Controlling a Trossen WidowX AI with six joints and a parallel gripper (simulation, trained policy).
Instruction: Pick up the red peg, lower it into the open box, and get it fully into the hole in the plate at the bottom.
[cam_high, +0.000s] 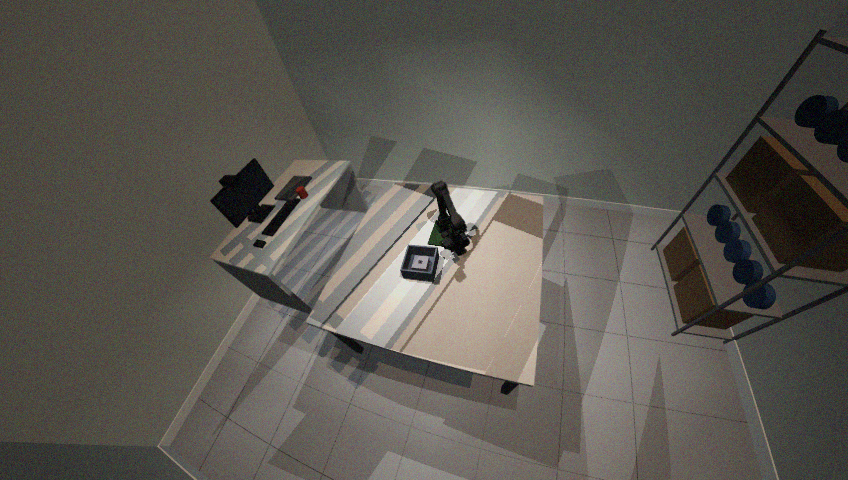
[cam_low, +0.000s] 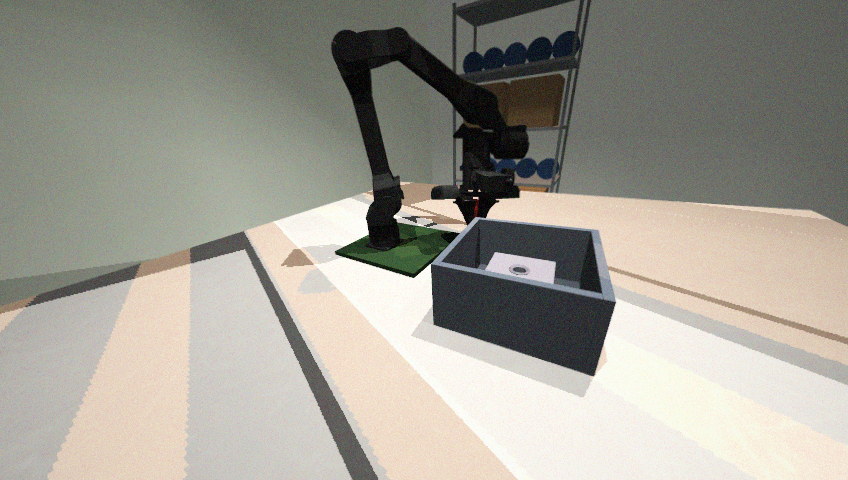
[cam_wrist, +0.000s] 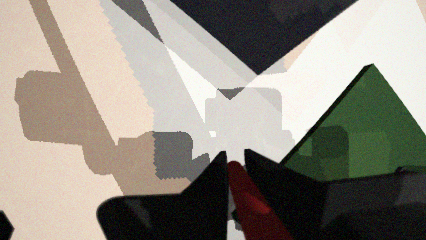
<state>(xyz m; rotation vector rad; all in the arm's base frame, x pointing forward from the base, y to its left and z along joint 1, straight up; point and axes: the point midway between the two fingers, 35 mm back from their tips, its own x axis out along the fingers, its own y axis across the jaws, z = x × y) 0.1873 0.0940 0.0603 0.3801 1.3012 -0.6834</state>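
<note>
Right now the dark box is 13 cm ahead of my gripper tip, 16 cm to the right of it and 1 cm below it. From my gripper tip the other things lie so: red peg 1 cm behind, 1 cm to the left, 3 cm above.
</note>
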